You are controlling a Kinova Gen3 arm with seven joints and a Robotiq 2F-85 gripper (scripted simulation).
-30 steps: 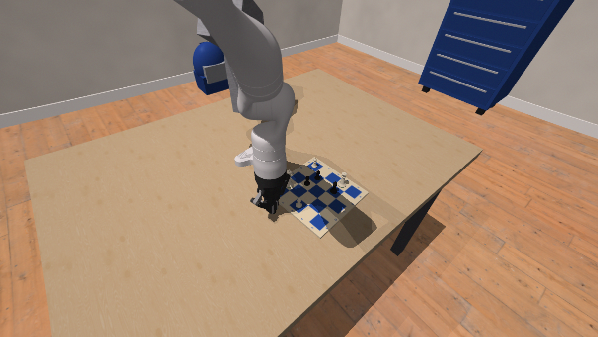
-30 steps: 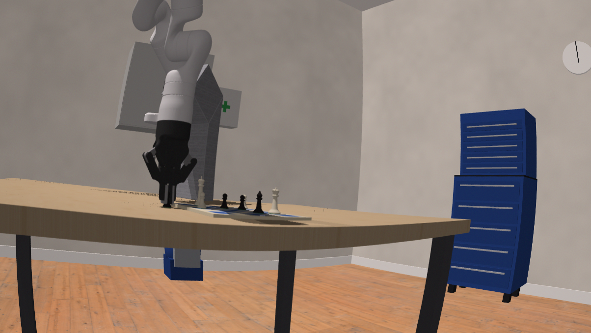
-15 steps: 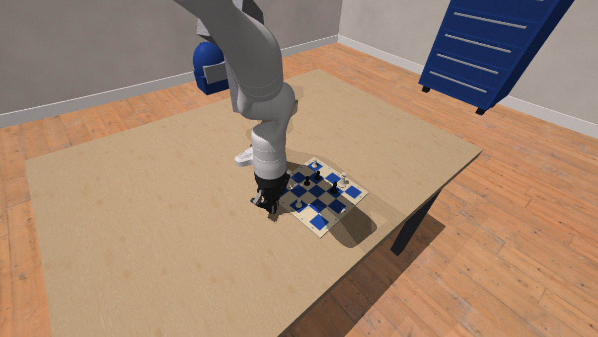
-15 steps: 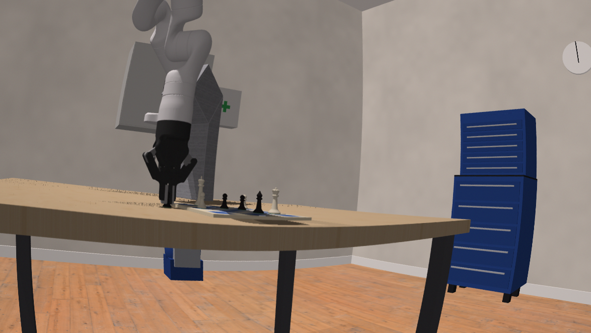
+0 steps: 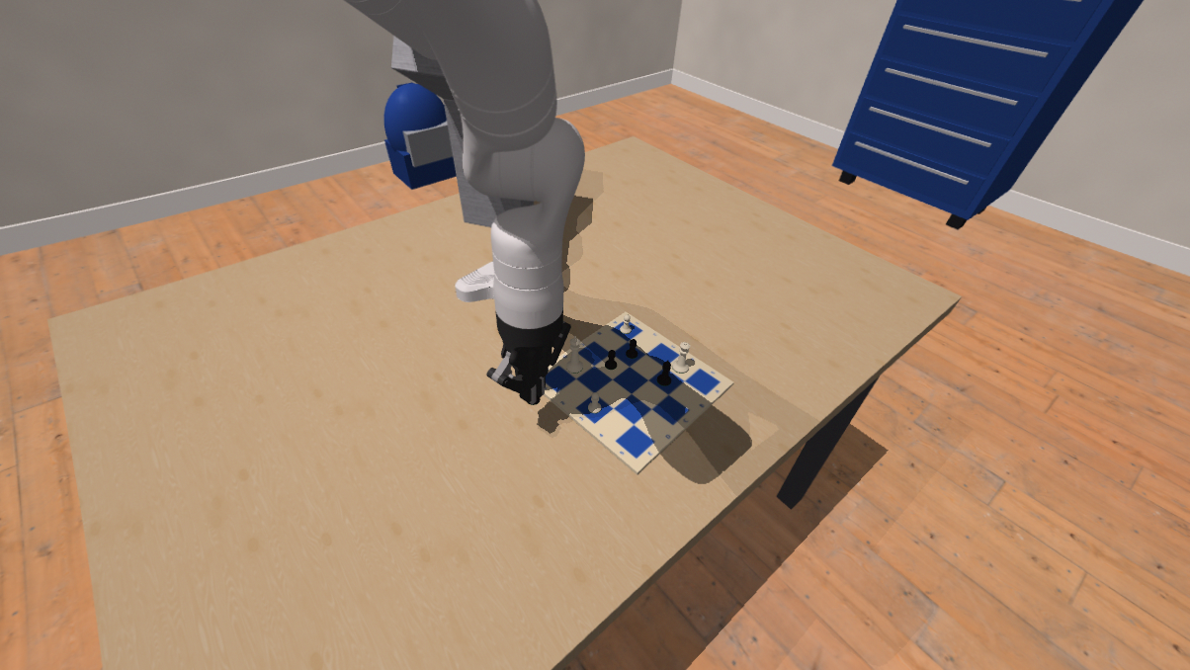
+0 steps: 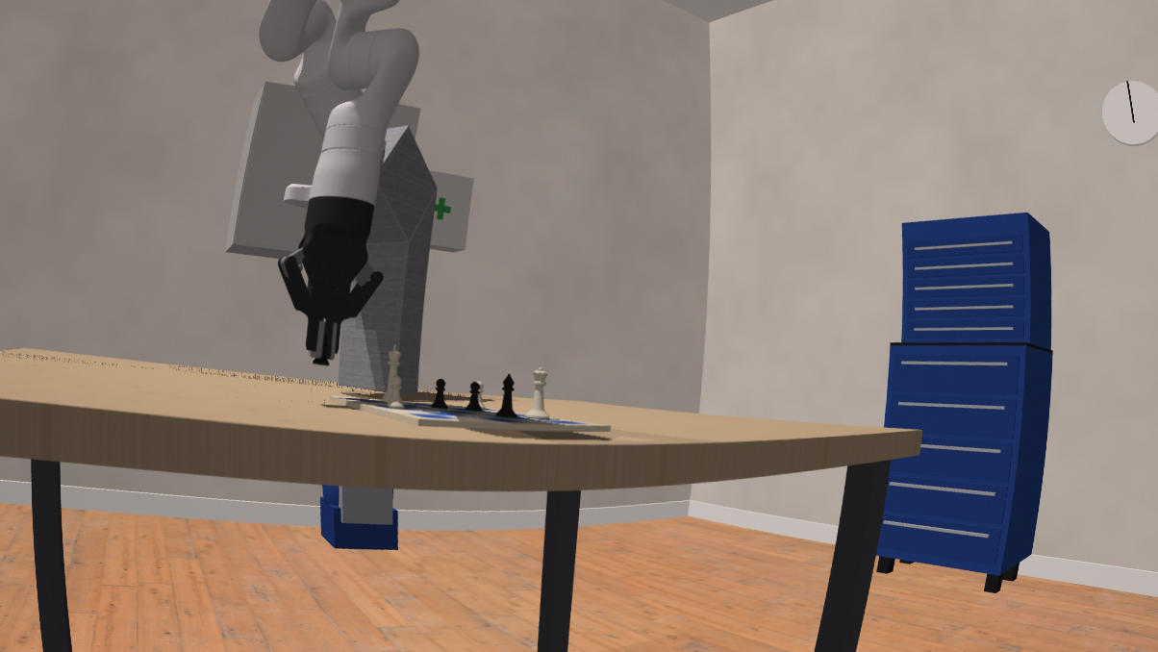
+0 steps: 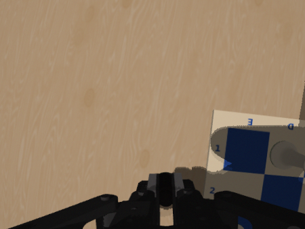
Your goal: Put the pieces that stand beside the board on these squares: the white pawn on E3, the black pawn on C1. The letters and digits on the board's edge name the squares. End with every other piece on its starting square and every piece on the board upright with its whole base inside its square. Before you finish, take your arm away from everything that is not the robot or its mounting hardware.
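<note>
My gripper is now 3 cm past the white king, 10 cm to the right of it and 3 cm above it. Round my hand: white queen (8 cm ahead, 22 cm to the left, 3 cm below); cream chessboard (5 cm ahead, 14 cm to the left, 6 cm below); black bishop (8 cm ahead, 18 cm to the left, 4 cm below).
</note>
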